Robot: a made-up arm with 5 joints.
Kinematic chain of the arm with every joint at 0, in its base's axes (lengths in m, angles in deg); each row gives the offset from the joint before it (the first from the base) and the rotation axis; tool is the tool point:
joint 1: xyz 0 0 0.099 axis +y
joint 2: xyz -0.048 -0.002 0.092 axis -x
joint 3: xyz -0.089 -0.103 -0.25 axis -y
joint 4: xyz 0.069 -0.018 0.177 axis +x
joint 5: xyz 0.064 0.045 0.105 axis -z
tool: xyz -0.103 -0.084 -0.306
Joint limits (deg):
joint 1: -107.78..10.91
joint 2: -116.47..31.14
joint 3: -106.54..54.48
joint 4: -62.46..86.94
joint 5: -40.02..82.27
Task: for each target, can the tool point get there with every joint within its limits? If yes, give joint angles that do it. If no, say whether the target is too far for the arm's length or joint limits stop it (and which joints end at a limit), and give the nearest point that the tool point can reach.
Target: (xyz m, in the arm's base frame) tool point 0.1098 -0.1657 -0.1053
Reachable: yes | joints -61.02 -10.48 -3.04 -24.66 15.14
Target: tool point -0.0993 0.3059 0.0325
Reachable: yes | joints -38.70 -102.52 21.99 -28.11 53.73
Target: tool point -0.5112 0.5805 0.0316
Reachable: no: joint limits stop it (at a limit: joint 3, joint 4, joint 5) | nearest point -0.3207 0.3138 0.0567 | short by 0.329 m
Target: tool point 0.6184 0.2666 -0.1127
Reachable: no: joint limits stop it (at a limit: joint 3, joint 4, joint 5) | nearest point 0.3792 0.1755 -0.0308 | short by 0.269 m
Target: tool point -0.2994 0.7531 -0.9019
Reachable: no: too far | nearest point -0.0792 0.2886 -0.2356 | short by 0.842 m
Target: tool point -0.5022 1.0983 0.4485
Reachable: no: too far | nearest point -0.1641 0.4201 0.1651 | short by 0.809 m
